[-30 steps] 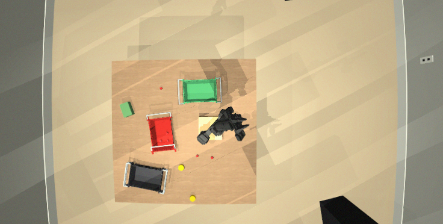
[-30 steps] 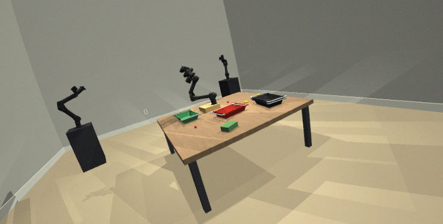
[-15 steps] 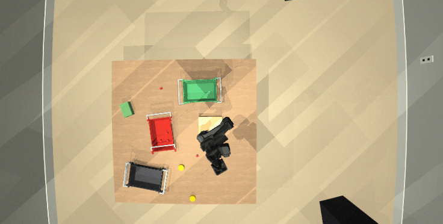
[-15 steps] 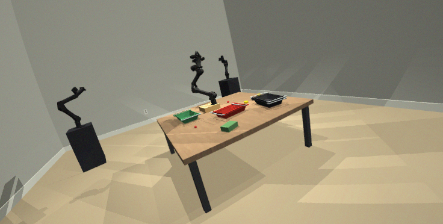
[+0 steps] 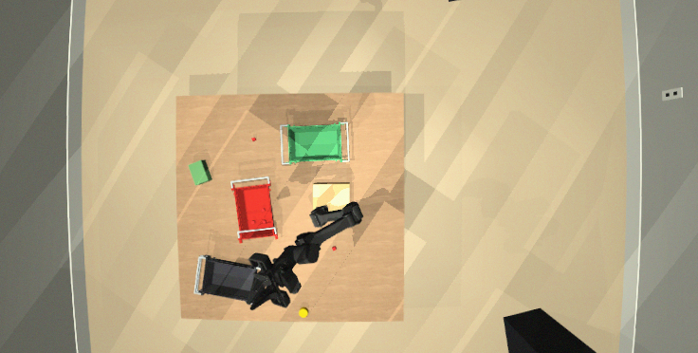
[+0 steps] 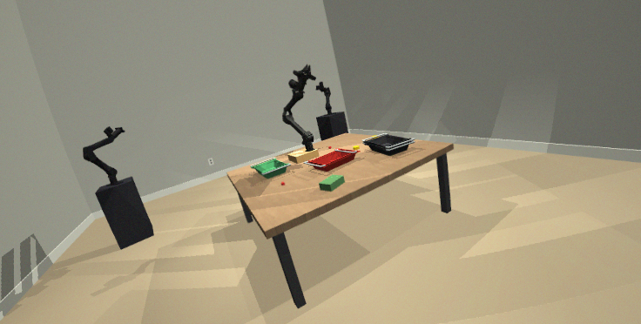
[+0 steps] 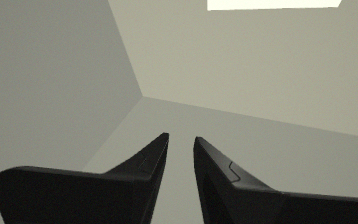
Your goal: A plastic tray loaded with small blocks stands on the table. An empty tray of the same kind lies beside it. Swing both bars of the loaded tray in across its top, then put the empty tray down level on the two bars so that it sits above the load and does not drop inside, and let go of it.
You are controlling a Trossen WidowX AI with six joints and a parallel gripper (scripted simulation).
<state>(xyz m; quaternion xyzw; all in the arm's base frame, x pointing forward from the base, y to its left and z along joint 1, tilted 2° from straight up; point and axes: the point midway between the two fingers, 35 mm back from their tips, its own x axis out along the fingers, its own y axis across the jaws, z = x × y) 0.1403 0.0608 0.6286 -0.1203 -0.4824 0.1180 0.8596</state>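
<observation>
Now: the green tray 170 mm behind my gripper tip, 440 mm to the right of it and 670 mm below it. From my gripper tip the other things lie so: green block 500 mm ahead, 410 mm to the right, 700 mm below.
</observation>
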